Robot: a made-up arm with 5 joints. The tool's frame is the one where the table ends. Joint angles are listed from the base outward.
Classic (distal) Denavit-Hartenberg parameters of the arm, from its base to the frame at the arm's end. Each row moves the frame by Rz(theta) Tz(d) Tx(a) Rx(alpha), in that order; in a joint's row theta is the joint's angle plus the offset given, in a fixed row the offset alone. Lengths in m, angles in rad.
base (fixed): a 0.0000  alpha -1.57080  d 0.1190  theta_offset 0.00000
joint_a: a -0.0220  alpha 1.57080  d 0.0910  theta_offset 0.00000
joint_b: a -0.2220  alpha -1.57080  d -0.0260  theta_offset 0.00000
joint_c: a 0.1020  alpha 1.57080  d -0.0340  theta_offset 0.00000
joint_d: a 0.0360  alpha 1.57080  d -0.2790  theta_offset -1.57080
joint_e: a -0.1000  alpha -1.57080  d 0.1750  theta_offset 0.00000
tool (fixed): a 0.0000  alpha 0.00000  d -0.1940  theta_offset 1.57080
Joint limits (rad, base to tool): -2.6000..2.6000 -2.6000..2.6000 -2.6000..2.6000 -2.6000..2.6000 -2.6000..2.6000
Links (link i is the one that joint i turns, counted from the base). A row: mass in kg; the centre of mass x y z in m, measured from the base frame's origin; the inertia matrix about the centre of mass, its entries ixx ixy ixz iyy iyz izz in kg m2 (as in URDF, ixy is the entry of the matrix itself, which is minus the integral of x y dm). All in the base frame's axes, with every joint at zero. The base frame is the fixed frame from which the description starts. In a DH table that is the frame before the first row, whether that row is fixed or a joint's. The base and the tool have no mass.
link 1: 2.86; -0.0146 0.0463 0.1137; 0.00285 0.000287 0 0.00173 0 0.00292
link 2: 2.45; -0.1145 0.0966 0.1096; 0.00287 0 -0.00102 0.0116 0 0.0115
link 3: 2.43; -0.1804 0.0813 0.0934; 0.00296 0.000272 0 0.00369 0 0.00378
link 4: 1.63; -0.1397 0.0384 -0.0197; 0.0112 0 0 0.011 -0.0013 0.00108
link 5: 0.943; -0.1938 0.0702 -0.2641; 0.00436 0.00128 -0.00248 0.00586 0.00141 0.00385
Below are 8 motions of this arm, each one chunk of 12 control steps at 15 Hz.
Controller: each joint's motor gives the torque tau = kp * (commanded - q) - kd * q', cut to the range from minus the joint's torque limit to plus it. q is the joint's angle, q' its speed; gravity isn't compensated. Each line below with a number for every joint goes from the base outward.
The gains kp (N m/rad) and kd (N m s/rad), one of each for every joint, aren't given. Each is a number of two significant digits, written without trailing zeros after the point. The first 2 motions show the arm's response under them.
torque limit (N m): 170 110 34 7.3 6.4
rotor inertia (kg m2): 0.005 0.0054 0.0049 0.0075 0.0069
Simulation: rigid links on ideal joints. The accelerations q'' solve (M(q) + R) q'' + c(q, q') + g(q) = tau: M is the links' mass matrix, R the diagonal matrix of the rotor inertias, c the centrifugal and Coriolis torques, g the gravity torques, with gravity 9.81 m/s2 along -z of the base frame. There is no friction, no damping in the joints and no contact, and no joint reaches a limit. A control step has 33 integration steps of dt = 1/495 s. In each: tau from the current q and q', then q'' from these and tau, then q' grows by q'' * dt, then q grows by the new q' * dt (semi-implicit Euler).
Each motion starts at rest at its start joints. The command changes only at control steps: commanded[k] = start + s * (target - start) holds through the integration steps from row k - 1 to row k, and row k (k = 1, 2, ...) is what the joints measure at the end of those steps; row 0 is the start. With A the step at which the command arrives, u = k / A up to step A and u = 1 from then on. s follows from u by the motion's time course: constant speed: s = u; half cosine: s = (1 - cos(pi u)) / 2; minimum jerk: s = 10 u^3 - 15 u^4 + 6 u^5; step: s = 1 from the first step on.
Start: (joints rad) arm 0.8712 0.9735 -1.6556 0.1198 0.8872
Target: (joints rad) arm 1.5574 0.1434 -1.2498 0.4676 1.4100
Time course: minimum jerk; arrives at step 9
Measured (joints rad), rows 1 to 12:
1: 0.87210 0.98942 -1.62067 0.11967 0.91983
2: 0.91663 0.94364 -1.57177 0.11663 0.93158
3: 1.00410 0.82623 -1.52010 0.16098 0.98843
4: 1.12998 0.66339 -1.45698 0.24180 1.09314
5: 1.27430 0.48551 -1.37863 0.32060 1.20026
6: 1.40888 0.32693 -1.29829 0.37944 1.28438
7: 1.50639 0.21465 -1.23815 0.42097 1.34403
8: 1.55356 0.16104 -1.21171 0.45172 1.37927
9: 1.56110 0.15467 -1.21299 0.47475 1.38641
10: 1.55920 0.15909 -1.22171 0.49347 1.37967
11: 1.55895 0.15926 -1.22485 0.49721 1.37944
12: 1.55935 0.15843 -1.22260 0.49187 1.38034
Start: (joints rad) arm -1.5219 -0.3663 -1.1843 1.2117 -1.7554
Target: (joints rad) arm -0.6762 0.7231 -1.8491 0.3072 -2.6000
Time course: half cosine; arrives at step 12
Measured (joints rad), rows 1 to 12:
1: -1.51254 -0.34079 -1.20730 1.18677 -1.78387
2: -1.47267 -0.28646 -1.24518 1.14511 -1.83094
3: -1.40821 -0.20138 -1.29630 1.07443 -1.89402
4: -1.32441 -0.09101 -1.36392 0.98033 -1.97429
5: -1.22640 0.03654 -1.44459 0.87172 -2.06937
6: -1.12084 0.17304 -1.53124 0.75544 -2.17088
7: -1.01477 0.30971 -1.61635 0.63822 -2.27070
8: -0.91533 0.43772 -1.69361 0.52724 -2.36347
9: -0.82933 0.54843 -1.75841 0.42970 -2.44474
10: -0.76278 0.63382 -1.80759 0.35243 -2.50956
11: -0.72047 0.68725 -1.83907 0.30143 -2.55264
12: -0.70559 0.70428 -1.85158 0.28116 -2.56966
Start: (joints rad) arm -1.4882 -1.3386 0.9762 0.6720 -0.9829
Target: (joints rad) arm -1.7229 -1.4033 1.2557 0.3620 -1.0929
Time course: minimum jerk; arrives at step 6
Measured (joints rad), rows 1 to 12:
1: -1.48206 -1.29672 0.99241 0.66489 -0.97081
2: -1.50255 -1.26258 1.03983 0.66190 -0.97627
3: -1.56899 -1.28457 1.11589 0.58066 -1.00732
4: -1.64498 -1.33056 1.19637 0.45814 -1.04335
5: -1.69200 -1.35682 1.25407 0.38199 -1.07532
6: -1.70140 -1.35115 1.27500 0.37335 -1.08903
7: -1.69771 -1.33200 1.27567 0.38908 -1.08726
8: -1.69580 -1.32455 1.27407 0.39688 -1.08419
9: -1.69725 -1.33022 1.27404 0.39255 -1.08394
10: -1.69896 -1.33615 1.27395 0.38658 -1.08460
11: -1.69905 -1.33604 1.27360 0.38600 -1.08503
12: -1.69825 -1.33320 1.27361 0.38862 -1.08500

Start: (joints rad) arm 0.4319 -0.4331 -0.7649 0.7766 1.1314
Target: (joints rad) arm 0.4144 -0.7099 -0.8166 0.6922 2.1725
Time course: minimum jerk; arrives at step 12
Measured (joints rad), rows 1 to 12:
1: 0.40276 -0.43547 -0.72519 0.78308 1.11764
2: 0.39838 -0.44333 -0.68861 0.75368 1.09905
3: 0.39948 -0.46498 -0.68099 0.73038 1.15240
4: 0.39736 -0.49430 -0.69354 0.73257 1.26797
5: 0.39483 -0.53162 -0.71067 0.73599 1.41571
6: 0.39280 -0.57478 -0.72220 0.72588 1.57596
7: 0.39078 -0.61852 -0.72836 0.70599 1.73487
8: 0.38878 -0.65742 -0.73322 0.68652 1.88017
9: 0.38712 -0.68739 -0.73850 0.67349 1.99850
10: 0.38598 -0.70624 -0.74302 0.66690 2.07810
11: 0.38529 -0.71427 -0.74530 0.66459 2.11544
12: 0.38486 -0.71498 -0.74541 0.66507 2.12055

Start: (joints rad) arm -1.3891 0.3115 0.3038 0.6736 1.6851
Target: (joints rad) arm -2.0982 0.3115 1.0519 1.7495 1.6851
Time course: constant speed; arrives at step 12
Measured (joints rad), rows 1 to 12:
1: -1.43135 0.29225 0.39646 0.73262 1.67332
2: -1.48031 0.28380 0.50101 0.78774 1.61943
3: -1.53333 0.28313 0.57753 0.86743 1.60185
4: -1.59275 0.28551 0.63341 0.97607 1.61168
5: -1.65374 0.28798 0.68344 1.08951 1.62587
6: -1.71181 0.28876 0.73922 1.19154 1.63384
7: -1.76693 0.28832 0.80323 1.28365 1.63225
8: -1.82121 0.28771 0.87090 1.37417 1.62571
9: -1.87634 0.28756 0.93716 1.46782 1.62103
10: -1.93276 0.28794 1.00028 1.56421 1.62079
11: -1.98990 0.28860 1.06139 1.66109 1.62335
12: -2.04702 0.28932 1.12239 1.75711 1.62603

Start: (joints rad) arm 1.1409 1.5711 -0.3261 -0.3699 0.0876
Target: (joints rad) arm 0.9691 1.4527 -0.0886 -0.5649 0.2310
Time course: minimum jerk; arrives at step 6
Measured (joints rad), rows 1 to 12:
1: 1.12075 1.59940 -0.30702 -0.36584 0.12112
2: 1.08697 1.58171 -0.26384 -0.37694 0.18632
3: 1.03887 1.54609 -0.19785 -0.43552 0.22492
4: 0.98853 1.51197 -0.12435 -0.49392 0.26280
5: 0.95537 1.49206 -0.06976 -0.52488 0.29778
6: 0.94654 1.48807 -0.05172 -0.53127 0.30751
7: 0.94663 1.48759 -0.05851 -0.53561 0.29398
8: 0.94739 1.48701 -0.06713 -0.53995 0.28092
9: 0.94747 1.48690 -0.06852 -0.54044 0.27929
10: 0.94718 1.48710 -0.06616 -0.53883 0.28343
11: 0.94702 1.48723 -0.06460 -0.53792 0.28594
12: 0.94706 1.48720 -0.06473 -0.53813 0.28552

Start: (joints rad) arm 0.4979 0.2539 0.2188 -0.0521 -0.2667
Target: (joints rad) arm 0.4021 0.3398 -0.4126 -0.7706 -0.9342
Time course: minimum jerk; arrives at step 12
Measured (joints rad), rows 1 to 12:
1: 0.45923 0.25846 0.22713 -0.05538 -0.25252
2: 0.43982 0.26751 0.19772 -0.06864 -0.22823
3: 0.43816 0.27229 0.16047 -0.11494 -0.27033
4: 0.43409 0.27845 0.11063 -0.19549 -0.35040
5: 0.42180 0.29001 0.03459 -0.29562 -0.43659
6: 0.40572 0.30355 -0.05945 -0.40960 -0.52786
7: 0.39188 0.31601 -0.15436 -0.52620 -0.62707
8: 0.38128 0.32702 -0.23824 -0.62857 -0.72228
9: 0.37336 0.33590 -0.30403 -0.70578 -0.79866
10: 0.36849 0.34165 -0.34704 -0.75381 -0.84906
11: 0.36660 0.34424 -0.36664 -0.77373 -0.87239
12: 0.36663 0.34475 -0.36863 -0.77387 -0.87458

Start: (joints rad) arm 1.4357 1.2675 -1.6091 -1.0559 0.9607
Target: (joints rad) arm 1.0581 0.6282 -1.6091 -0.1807 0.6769
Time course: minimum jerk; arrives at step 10
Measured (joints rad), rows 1 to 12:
1: 1.43608 1.29704 -1.60002 -1.00074 0.97360
2: 1.42015 1.27291 -1.58518 -0.95982 0.97725
3: 1.38101 1.19766 -1.57985 -0.87470 0.95417
4: 1.32271 1.09481 -1.57828 -0.74229 0.91614
5: 1.25225 0.97396 -1.57395 -0.58921 0.87172
6: 1.18004 0.85276 -1.56815 -0.43696 0.82642
7: 1.11761 0.75086 -1.56369 -0.30813 0.78351
8: 1.07416 0.68248 -1.56074 -0.22048 0.74855
9: 1.05337 0.65197 -1.55778 -0.18025 0.72687
10: 1.04997 0.64938 -1.55365 -0.17659 0.71619
11: 1.05100 0.65252 -1.54857 -0.18278 0.70843
12: 1.05123 0.65259 -1.54653 -0.18415 0.70721

